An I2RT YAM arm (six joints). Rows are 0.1 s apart.
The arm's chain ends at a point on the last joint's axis. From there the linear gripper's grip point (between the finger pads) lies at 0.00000 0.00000 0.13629 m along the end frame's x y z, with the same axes.
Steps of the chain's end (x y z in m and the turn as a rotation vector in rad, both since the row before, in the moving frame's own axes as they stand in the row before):
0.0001, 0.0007, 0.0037, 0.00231, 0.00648, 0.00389
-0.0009, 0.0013, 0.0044, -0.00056, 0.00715, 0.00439
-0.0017, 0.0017, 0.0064, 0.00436, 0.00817, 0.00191
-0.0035, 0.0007, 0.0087, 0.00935, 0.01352, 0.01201
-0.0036, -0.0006, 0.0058, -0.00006, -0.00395, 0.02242
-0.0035, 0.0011, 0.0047, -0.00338, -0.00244, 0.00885
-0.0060, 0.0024, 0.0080, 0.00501, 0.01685, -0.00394
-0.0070, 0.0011, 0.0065, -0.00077, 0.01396, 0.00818
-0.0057, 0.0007, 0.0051, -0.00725, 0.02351, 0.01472
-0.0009, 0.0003, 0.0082, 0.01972, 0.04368, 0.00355
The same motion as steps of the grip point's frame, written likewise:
0.0010, 0.0004, 0.0037, 0.00231, 0.00648, 0.00389
0.0001, 0.0014, 0.0044, -0.00056, 0.00715, 0.00439
-0.0006, 0.0011, 0.0064, 0.00436, 0.00817, 0.00191
-0.0016, -0.0006, 0.0087, 0.00935, 0.01352, 0.01201
-0.0041, -0.0006, 0.0058, -0.00006, -0.00395, 0.02242
-0.0038, 0.0016, 0.0047, -0.00338, -0.00244, 0.00885
-0.0037, 0.0017, 0.0080, 0.00501, 0.01685, -0.00394
-0.0051, 0.0012, 0.0065, -0.00077, 0.01396, 0.00818
-0.0025, 0.0017, 0.0051, -0.00725, 0.02351, 0.01472
0.0051, -0.0024, 0.0080, 0.01972, 0.04368, 0.00355

